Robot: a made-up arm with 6 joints. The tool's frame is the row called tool.
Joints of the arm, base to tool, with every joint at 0 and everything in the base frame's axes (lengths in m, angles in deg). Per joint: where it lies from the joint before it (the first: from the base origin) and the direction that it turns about. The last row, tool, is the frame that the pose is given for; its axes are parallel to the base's.
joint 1: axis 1 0 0 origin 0 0 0.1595
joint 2: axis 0 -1 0 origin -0.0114 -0.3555 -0.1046
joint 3: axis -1 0 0 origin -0.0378 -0.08 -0.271
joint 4: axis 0 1 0 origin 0.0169 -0.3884 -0.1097
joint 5: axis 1 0 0 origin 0.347 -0.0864 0.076
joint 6: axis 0 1 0 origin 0.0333 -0.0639 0.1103
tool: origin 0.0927 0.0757 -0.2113
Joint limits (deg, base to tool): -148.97..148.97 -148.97..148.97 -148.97..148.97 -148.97..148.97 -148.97..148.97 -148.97..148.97
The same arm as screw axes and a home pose.
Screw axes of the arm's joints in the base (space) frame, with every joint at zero. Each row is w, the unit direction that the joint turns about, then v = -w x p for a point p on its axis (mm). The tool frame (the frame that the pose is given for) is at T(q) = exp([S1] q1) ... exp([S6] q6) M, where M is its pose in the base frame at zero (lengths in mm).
S1 = (1, 0, 0, 0, 159.5, 0)
S2 = (0, -1, 0, 54.9, 0, 11.4)
S3 = (-1, 0, 0, 0, 216.1, -435.5)
S4 = (0, 1, 0, 325.8, 0, -32.3)
S5 = (1, 0, 0, 0, -249.8, 910.3)
S6 = (0, 1, 0, 139.5, 0, 348)
M: xyz 440.7 -898.5 -350.8 (mm) quaternion w x y z 1 0 0 0
Joint limits (deg, base to tool): -148.97..148.97 -148.97..148.97 -148.97..148.97 -148.97..148.97 -148.97..148.97 -148.97..148.97

